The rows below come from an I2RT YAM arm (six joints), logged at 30 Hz.
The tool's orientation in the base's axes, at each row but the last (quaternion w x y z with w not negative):
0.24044 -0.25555 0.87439 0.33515
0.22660 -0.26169 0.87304 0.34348
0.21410 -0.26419 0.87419 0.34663
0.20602 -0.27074 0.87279 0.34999
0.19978 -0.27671 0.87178 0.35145
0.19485 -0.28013 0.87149 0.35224
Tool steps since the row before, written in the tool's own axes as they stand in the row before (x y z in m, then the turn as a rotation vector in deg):
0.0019 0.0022 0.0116 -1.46 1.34 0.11
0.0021 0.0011 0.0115 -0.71 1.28 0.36
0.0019 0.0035 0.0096 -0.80 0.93 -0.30
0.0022 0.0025 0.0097 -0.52 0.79 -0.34
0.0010 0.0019 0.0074 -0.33 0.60 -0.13
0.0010 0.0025 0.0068 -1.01 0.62 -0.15
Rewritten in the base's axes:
0.0001 0.0091 -0.0078 0.31 1.36 1.41
0.0002 0.0083 -0.0083 -0.17 1.28 0.79
-0.0018 0.0085 -0.0057 -0.01 0.61 1.10
-0.0016 0.0078 -0.0065 -0.15 0.41 0.91
-0.0008 0.0062 -0.0046 -0.14 0.38 0.57
-0.0014 0.0061 -0.0039 0.37 0.61 0.96

